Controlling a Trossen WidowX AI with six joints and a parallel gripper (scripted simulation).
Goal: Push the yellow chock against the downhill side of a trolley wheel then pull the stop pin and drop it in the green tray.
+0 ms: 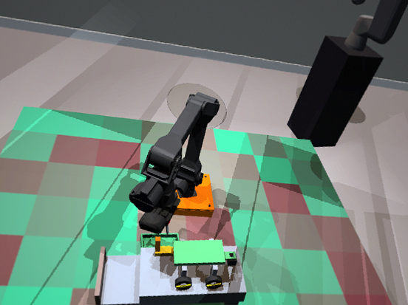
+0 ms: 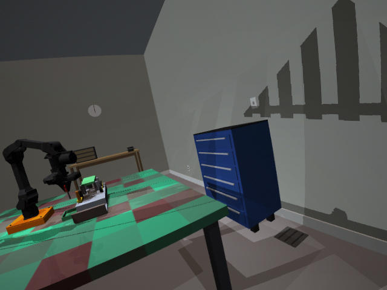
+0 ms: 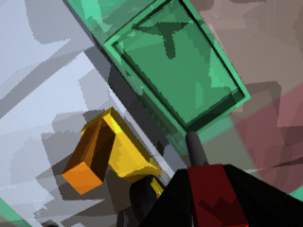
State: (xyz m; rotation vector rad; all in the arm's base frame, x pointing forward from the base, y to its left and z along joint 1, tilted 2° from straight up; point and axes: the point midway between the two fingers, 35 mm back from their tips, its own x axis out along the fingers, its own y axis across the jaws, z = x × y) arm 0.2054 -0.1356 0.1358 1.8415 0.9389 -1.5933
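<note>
Now: the red-headed stop pin right at my gripper tip. Also, from my gripper tip: green tray (14 cm below, 2 cm behind); trolley (12 cm ahead, 6 cm to the left, 2 cm below); yellow chock (5 cm below, 5 cm ahead, 1 cm to the right).
</note>
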